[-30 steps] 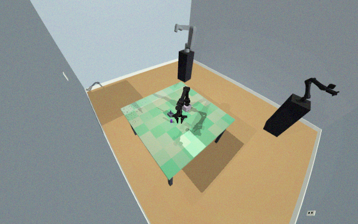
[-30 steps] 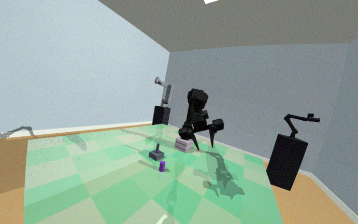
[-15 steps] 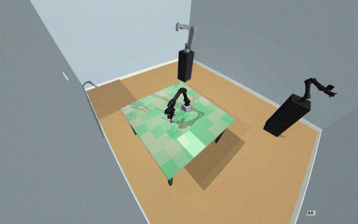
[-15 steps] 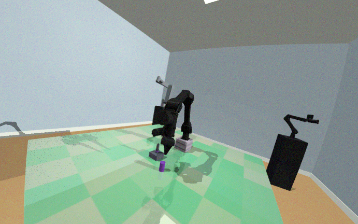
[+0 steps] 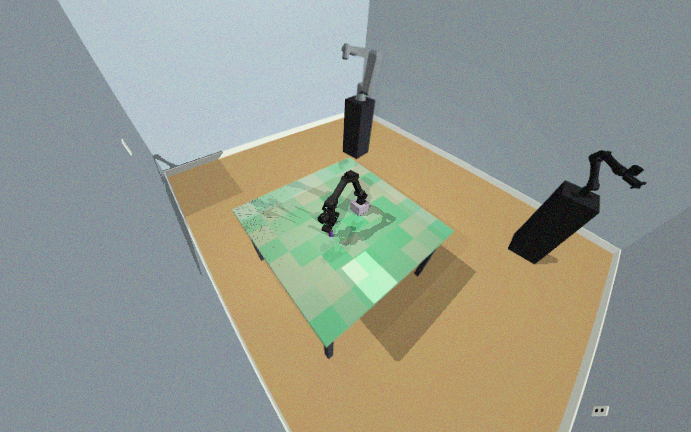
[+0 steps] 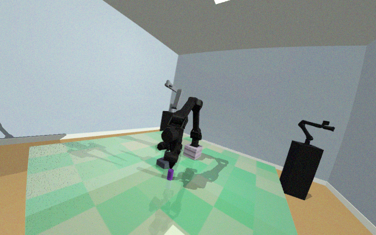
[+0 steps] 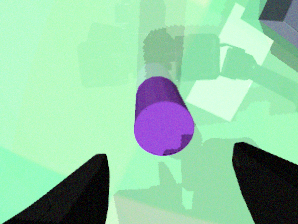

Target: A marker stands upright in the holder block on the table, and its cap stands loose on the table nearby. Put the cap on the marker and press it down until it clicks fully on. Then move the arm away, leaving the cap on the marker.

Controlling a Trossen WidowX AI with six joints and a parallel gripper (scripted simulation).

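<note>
Now: the purple cap 5 cm below my gripper tip.
</note>
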